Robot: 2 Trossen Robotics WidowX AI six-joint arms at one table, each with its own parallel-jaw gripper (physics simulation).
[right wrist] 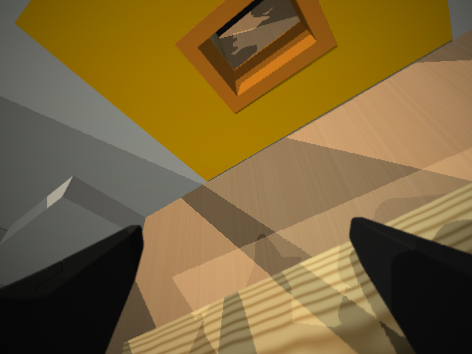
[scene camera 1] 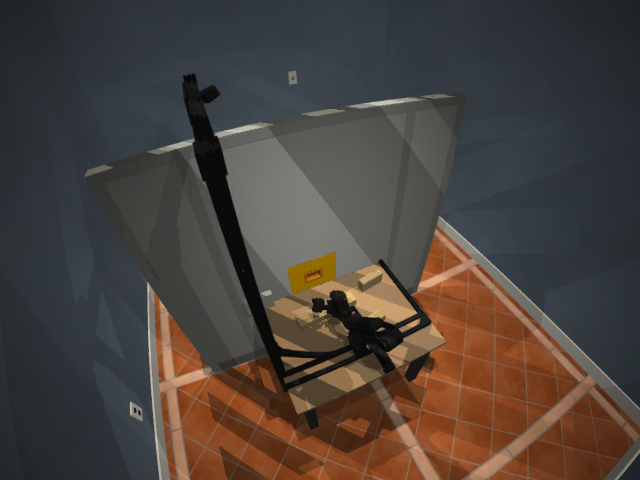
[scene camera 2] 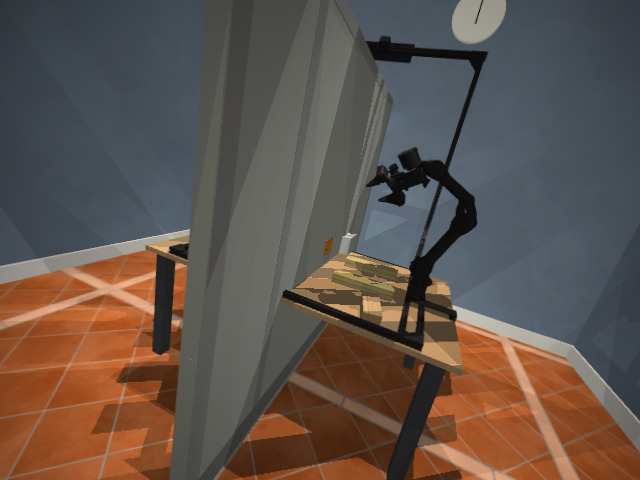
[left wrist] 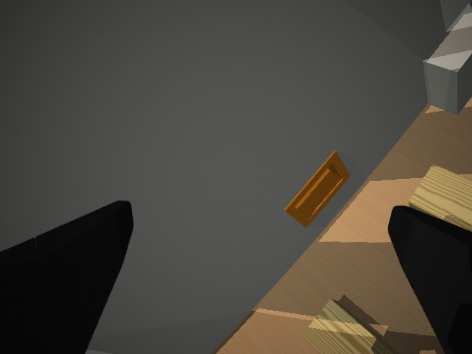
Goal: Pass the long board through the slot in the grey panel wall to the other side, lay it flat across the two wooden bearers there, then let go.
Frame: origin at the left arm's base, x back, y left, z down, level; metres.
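Seen in the pictures: left gripper, fingertip midpoint: (scene camera 2: 372,193) (left wrist: 263,216); right gripper, fingertip midpoint: (right wrist: 248,231); left arm's base, link origin: (scene camera 2: 416,294); right arm's base, link origin: (scene camera 1: 359,348).
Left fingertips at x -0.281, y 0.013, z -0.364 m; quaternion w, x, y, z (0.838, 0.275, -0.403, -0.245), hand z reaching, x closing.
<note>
Pixels of each thing's top centre, then the offset from my left fingertips to it. "*": a spot on its surface instead.
- long pale board, top centre: (right wrist: 352,313) (scene camera 1: 326,308) dx -0.381, dy -0.061, dz +0.344 m
- second bearer, top centre: (scene camera 2: 372,263) dx +0.055, dy -0.160, dz +0.345 m
- yellow plate, surface spot: (right wrist: 125,100) * dx -0.203, dy -0.166, dz +0.261 m
- block, top centre: (scene camera 2: 371,302) dx +0.135, dy +0.250, dz +0.345 m
The long pale board (scene camera 1: 309,318) (right wrist: 300,310) lies on the table, partly hidden under my right arm in scene camera 1. My right gripper (scene camera 1: 324,305) (right wrist: 248,231) is open and empty above the board. The grey panel wall (scene camera 1: 320,196) (scene camera 2: 258,206) has an orange-framed slot (scene camera 1: 305,277) (scene camera 2: 328,246) (left wrist: 303,218) (right wrist: 214,77). On the other side, two wooden bearers (scene camera 2: 362,284) (left wrist: 340,325) lie side by side on the table; the second bearer (scene camera 2: 371,267) (left wrist: 445,195) is beyond the first. My left gripper (scene camera 2: 374,192) (left wrist: 263,216) is open and empty, high above them near the wall.
A yellow plate (scene camera 1: 297,273) (right wrist: 125,100) surrounds the slot on the right arm's side. Wooden blocks (scene camera 1: 370,279) also lie on that table. Another block (scene camera 2: 371,308) stands near the bearers. Grey blocks (left wrist: 442,85) (right wrist: 75,220) stand against the wall. Black rails edge both tables.
</note>
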